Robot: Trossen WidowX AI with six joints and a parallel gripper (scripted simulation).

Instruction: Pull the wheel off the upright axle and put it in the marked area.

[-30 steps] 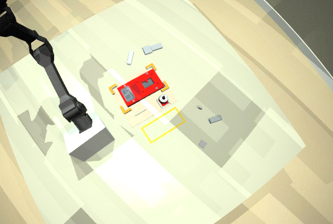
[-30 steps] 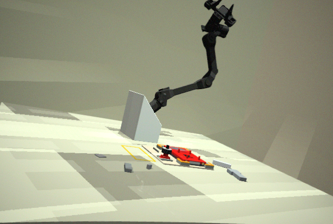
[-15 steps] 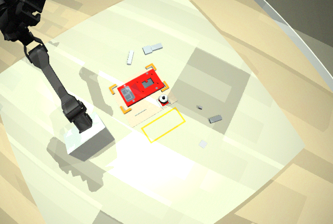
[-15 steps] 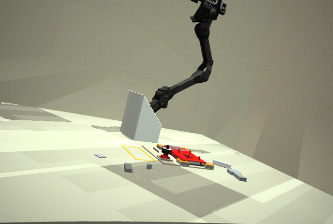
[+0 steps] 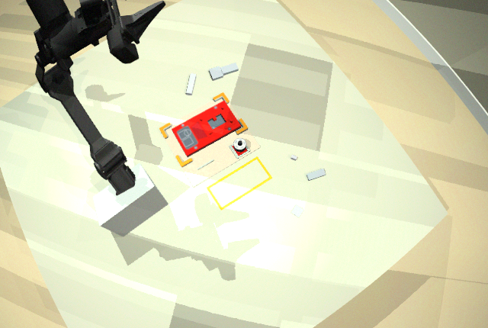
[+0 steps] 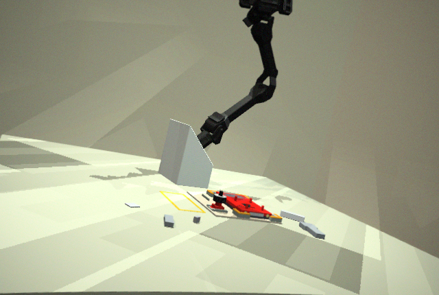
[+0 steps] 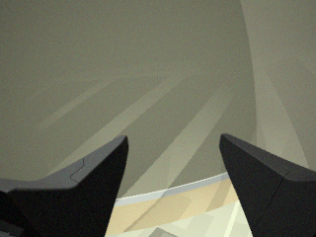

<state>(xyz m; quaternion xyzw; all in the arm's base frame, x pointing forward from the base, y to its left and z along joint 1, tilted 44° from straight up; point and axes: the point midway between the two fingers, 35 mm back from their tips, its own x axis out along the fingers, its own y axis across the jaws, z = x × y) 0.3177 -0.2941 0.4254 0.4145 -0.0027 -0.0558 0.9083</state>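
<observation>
My gripper tip is 120 mm short of the white hub, 70 mm to the left of it and 680 mm above it.
</observation>
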